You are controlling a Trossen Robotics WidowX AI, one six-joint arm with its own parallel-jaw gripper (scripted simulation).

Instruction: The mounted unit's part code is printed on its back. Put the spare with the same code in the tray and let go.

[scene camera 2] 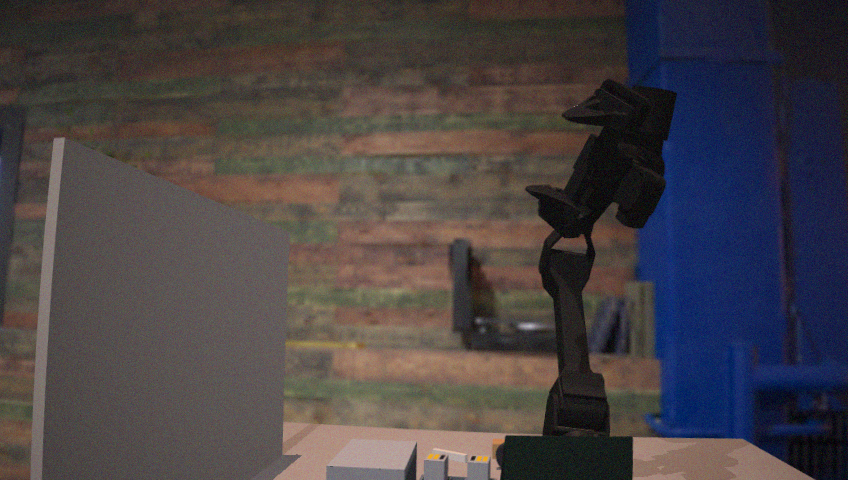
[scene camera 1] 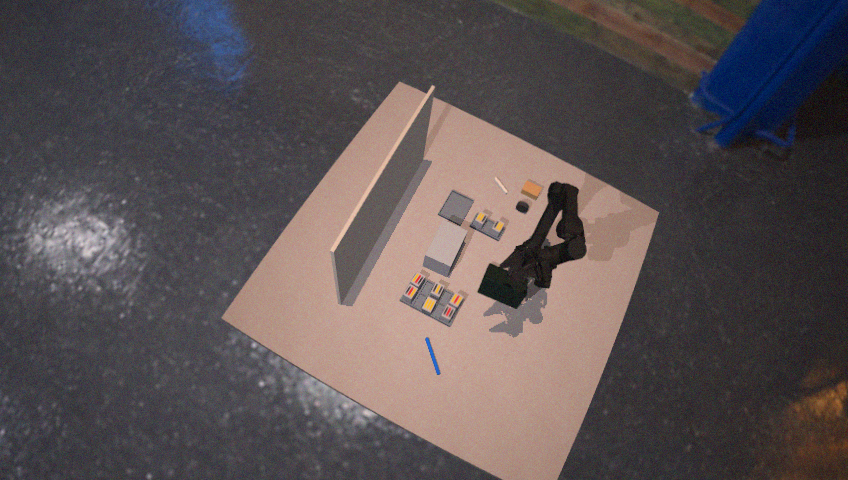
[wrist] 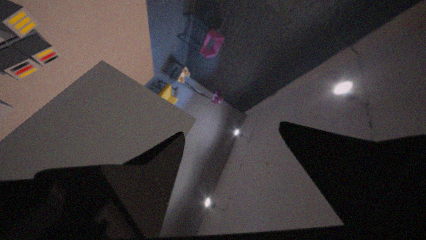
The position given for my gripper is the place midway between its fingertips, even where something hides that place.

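Holding nothing, my gripper (scene camera 2: 545, 154) is open, and I see that same gripper in the wrist view (wrist: 231, 131) and in scene camera 1 (scene camera 1: 505, 271). There is a grey wall panel (scene camera 1: 351, 249), and the panel appears in the wrist view (wrist: 112, 119) too. I can also see a grey mounted unit (scene camera 1: 449, 238) and a dark grey tray (scene camera 1: 455, 208).
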